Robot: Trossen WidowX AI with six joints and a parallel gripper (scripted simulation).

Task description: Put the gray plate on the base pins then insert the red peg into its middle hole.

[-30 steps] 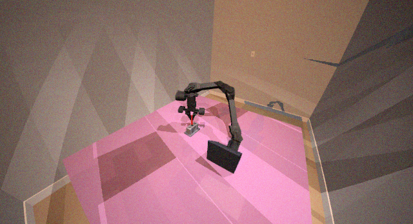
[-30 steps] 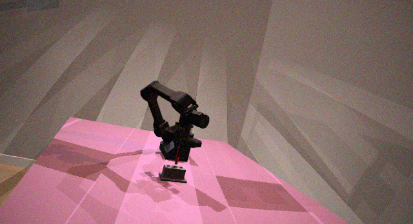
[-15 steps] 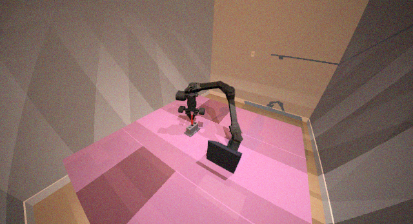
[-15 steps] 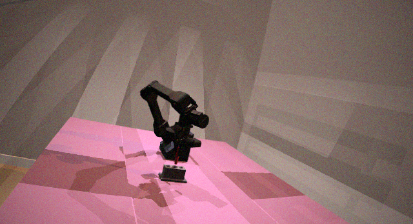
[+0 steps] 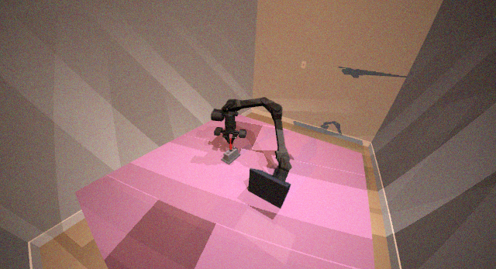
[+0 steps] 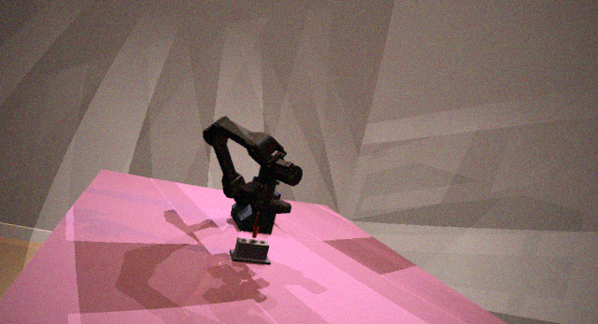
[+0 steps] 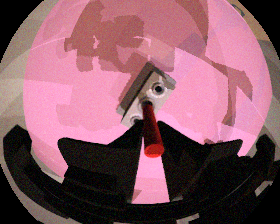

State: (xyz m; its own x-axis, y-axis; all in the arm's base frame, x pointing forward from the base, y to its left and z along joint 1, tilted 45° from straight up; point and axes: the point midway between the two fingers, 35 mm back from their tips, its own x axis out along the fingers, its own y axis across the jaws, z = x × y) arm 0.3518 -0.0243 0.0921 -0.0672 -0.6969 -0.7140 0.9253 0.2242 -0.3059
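My gripper tip is now 70 mm above the thick gray plate. Also, from my gripper tip: flat gray base (100 mm below); red peg (right at my gripper tip).
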